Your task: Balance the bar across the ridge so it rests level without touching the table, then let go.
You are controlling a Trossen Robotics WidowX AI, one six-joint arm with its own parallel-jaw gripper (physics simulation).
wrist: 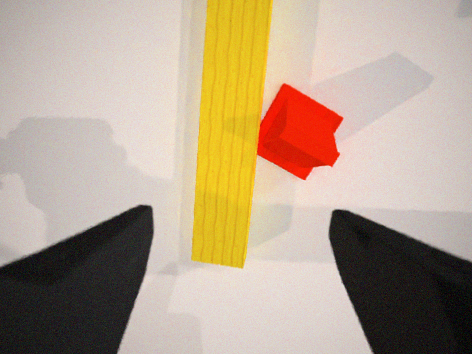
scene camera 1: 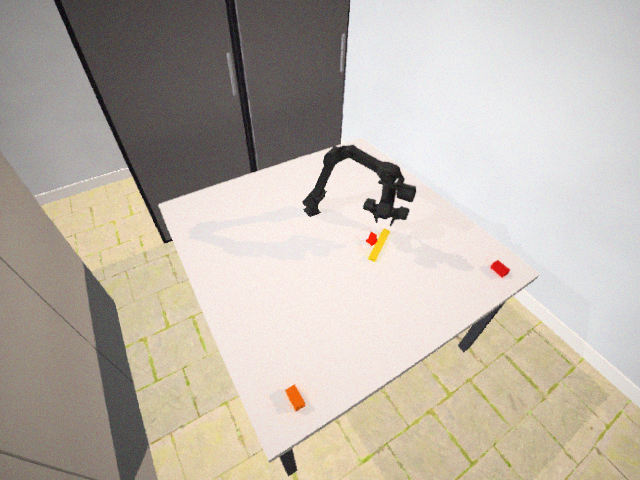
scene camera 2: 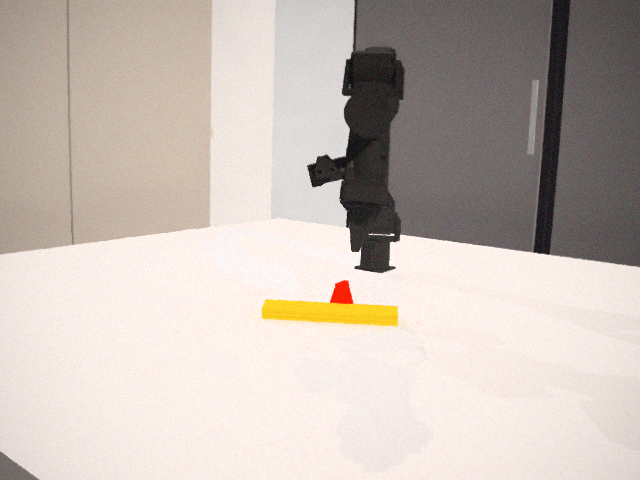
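Pixels of known places: gripper, fingertip midpoint: [wrist: 242, 221] [scene camera 1: 383, 224] [scene camera 2: 354, 249]; arm's base at its link origin: [scene camera 1: 311, 211] [scene camera 2: 374, 268].
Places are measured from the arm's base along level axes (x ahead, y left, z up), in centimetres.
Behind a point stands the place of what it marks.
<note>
The yellow bar [scene camera 1: 378, 245] @[x 36.4, y 12.9, z 1.9 cm] [scene camera 2: 329, 312] @[x 37.0, y 15.1, z 1.5 cm] [wrist: 230, 130] @[x 34.8, y 15.3, z 1.9 cm] lies on the table [scene camera 1: 310, 320] @[x 52.0, y -31.5, z 0.0 cm] [scene camera 2: 155, 372] @[x 65.4, y 11.8, z 0.0 cm], beside the red ridge [scene camera 1: 371, 238] @[x 31.8, y 12.3, z 2.5 cm] [scene camera 2: 341, 292] @[x 32.7, y 14.1, z 3.5 cm] [wrist: 302, 132] and not across its top. In scene camera 2's view it lies in front of the ridge and hides its lower part. In the wrist view the ridge stands right of the bar, against or very close to its side. My gripper [scene camera 1: 384, 222] @[x 33.3, y 16.4, z 10.5 cm] [scene camera 2: 355, 249] @[x 33.3, y 16.4, z 10.5 cm] [wrist: 242, 221] @[x 33.3, y 16.4, z 10.5 cm] is open and empty above the table, its fingers wide apart over the bar's near end.
A dark red block [scene camera 1: 499, 268] @[x 74.1, y 48.5, z 3.0 cm] lies near the table's right corner. An orange block [scene camera 1: 295, 397] @[x 74.4, y -50.1, z 3.3 cm] lies near the front corner. A white wall [scene camera 1: 491, 103] rises beside the table, and a dark cabinet [scene camera 1: 170, 103] [scene camera 2: 454, 129] stands behind it.
</note>
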